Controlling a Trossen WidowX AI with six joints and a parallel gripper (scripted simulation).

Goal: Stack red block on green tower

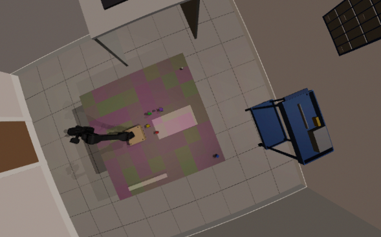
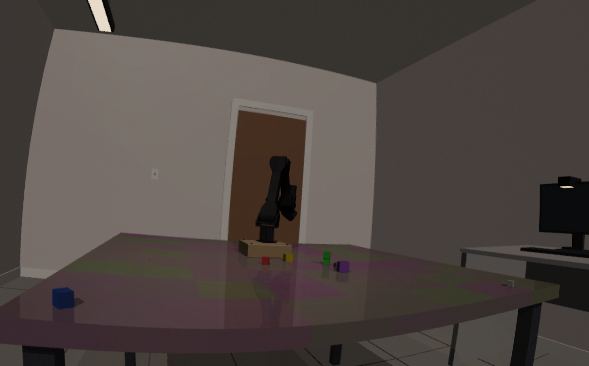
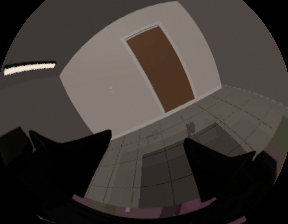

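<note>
Right now the red block is 70 cm ahead of my gripper tip, 41 cm to the right of it and 18 cm below it. Also, from my gripper tip: yellow block (65 cm ahead, 30 cm to the right, 18 cm below); then blue block (111 cm ahead, 99 cm to the right, 18 cm below); then purple block (87 cm ahead, 22 cm to the right, 18 cm below).
</note>
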